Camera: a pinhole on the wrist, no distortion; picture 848 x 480 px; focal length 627.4 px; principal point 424.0 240.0 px. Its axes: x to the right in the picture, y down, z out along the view. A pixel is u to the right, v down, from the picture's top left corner.
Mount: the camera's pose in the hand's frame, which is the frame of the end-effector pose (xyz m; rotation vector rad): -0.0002 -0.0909 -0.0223 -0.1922 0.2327 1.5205
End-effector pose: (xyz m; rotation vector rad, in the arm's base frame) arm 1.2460 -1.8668 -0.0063 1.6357 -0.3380 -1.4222
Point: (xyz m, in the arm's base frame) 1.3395 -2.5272 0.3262
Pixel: outside the picture
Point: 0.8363 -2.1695 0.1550
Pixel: 516 274
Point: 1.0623 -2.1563 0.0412
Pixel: 647 64
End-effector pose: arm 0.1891 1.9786 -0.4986 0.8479 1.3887 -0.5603
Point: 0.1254 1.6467 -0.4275
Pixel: outside the picture
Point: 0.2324 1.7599 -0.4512
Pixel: 247 463
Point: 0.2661 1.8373 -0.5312
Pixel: 456 185
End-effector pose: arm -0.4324 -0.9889 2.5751 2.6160 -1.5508 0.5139
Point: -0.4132 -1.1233 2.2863
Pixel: 564 209
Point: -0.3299 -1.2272 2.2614
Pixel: 498 44
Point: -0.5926 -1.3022 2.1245
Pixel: 745 212
